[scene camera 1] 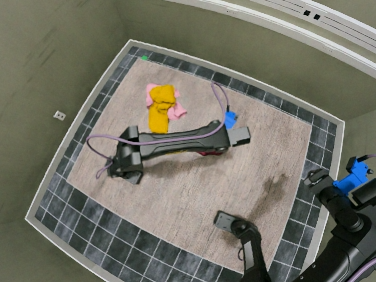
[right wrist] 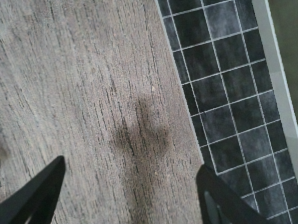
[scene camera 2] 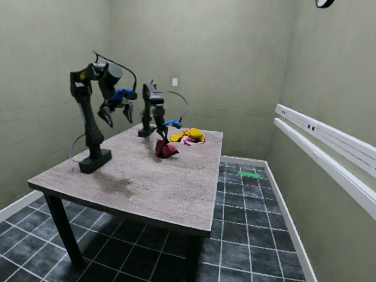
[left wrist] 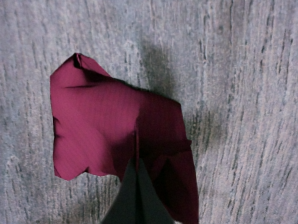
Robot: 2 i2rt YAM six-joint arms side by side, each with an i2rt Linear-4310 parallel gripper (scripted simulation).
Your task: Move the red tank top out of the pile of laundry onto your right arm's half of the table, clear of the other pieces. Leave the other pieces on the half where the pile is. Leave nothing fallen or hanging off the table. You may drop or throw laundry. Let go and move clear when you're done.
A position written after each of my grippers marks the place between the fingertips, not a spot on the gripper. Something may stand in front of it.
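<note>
My left gripper (left wrist: 134,163). My right gripper (scene camera 1: 318,180), (right wrist: 135,166), (scene camera 2: 122,125). Yellow piece (scene camera 1: 163,97).
</note>
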